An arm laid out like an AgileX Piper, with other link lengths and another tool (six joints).
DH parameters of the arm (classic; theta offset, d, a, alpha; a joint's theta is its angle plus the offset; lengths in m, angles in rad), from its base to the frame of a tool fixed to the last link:
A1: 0 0.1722 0 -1.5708
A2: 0.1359 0 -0.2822 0
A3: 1.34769 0 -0.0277 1.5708
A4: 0 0.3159 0 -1.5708
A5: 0 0 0 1.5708
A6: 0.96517 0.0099 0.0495 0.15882
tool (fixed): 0 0.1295 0 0
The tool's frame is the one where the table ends.
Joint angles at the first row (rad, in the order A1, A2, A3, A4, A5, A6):
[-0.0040 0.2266 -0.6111 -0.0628 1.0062 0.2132]
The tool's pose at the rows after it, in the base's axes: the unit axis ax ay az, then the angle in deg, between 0 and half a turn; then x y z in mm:
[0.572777 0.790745 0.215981 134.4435 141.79 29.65 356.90]
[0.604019 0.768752 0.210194 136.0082 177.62 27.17 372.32]
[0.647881 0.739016 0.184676 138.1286 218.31 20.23 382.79]
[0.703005 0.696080 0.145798 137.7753 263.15 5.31 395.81]
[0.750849 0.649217 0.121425 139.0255 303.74 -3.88 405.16]
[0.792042 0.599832 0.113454 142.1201 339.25 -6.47 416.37]
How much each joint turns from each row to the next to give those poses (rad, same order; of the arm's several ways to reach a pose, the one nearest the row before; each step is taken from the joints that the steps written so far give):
[0.0001 0.1727 -0.0838 -0.0085 -0.0948 0.0468]
[-0.0001 0.1638 -0.0908 -0.0463 -0.0429 0.0973]
[0.0000 0.1789 -0.1089 -0.0883 -0.0025 0.1388]
[0.0000 0.1806 -0.1376 -0.1522 0.0259 0.1829]
[0.0000 0.1612 -0.1375 -0.0870 0.0538 0.1523]
[0.0000 0.1443 -0.1519 -0.0158 0.0804 0.1163]

